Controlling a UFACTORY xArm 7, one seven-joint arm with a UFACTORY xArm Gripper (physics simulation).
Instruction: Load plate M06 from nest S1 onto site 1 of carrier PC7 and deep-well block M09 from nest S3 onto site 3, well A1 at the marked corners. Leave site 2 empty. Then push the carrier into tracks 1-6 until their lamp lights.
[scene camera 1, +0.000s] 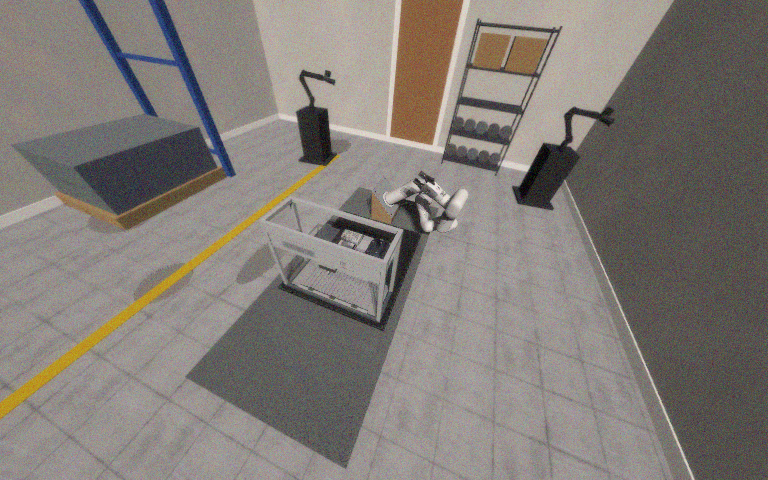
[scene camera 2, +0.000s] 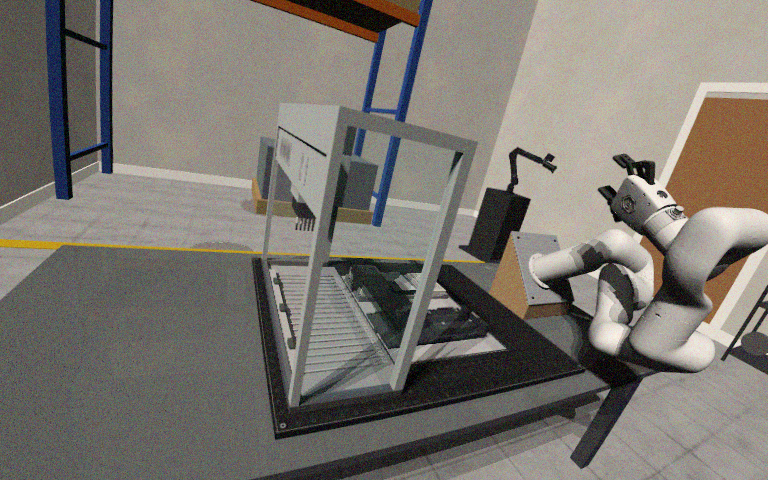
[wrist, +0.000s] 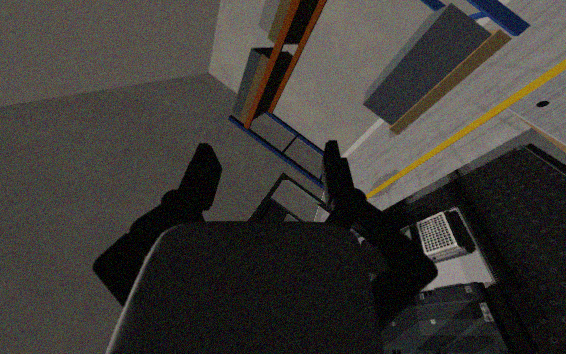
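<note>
My gripper is open and empty. It is raised above the arm's wedge-shaped base mount, away from the labware. A pale piece of labware with a grid of wells stands beside a dark nest or block; I cannot read its label. Pale labware also shows small behind the frame in scene camera 1. A dark, partly clear carrier lies near the labware; its site marks are too small to read. The ribbed track deck lies under the frame, with small dark stops along its far edge.
A grey instrument frame stands over the track deck, with upright posts and a pipette head hanging inside. The wooden wedge mount stands beside the arm. Black pedestals with camera arms stand farther off on the floor.
</note>
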